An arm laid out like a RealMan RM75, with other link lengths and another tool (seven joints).
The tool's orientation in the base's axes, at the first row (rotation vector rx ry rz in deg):
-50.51, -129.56, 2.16
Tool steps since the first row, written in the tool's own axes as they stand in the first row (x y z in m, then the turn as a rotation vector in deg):
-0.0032, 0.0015, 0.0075, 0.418, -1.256, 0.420
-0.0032, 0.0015, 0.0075, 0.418, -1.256, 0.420
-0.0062, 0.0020, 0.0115, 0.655, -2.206, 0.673
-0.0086, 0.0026, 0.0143, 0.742, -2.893, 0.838
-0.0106, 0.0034, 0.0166, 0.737, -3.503, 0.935
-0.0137, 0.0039, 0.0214, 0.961, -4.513, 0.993
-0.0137, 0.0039, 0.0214, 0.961, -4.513, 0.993
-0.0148, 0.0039, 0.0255, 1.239, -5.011, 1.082
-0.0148, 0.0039, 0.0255, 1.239, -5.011, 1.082
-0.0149, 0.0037, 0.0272, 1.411, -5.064, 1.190
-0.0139, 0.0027, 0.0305, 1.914, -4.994, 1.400
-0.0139, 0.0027, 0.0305, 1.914, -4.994, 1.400
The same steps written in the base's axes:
-0.0021, 0.0008, -0.0080, -1.213, -0.623, 0.265
-0.0021, 0.0008, -0.0080, -1.213, -0.623, 0.265
-0.0027, 0.0002, -0.0129, -2.048, -1.155, 0.466
-0.0028, -0.0002, -0.0166, -2.597, -1.595, 0.574
-0.0028, -0.0003, -0.0198, -3.011, -2.046, 0.659
-0.0038, -0.0007, -0.0254, -3.754, -2.674, 1.015
-0.0038, -0.0007, -0.0254, -3.754, -2.674, 1.015
-0.0058, -0.0005, -0.0292, -4.246, -2.870, 1.246
-0.0058, -0.0005, -0.0292, -4.246, -2.870, 1.246
-0.0069, -0.0004, -0.0305, -4.434, -2.784, 1.282
-0.0101, 0.0002, -0.0321, -4.787, -2.382, 1.407
-0.0101, 0.0002, -0.0321, -4.787, -2.382, 1.407

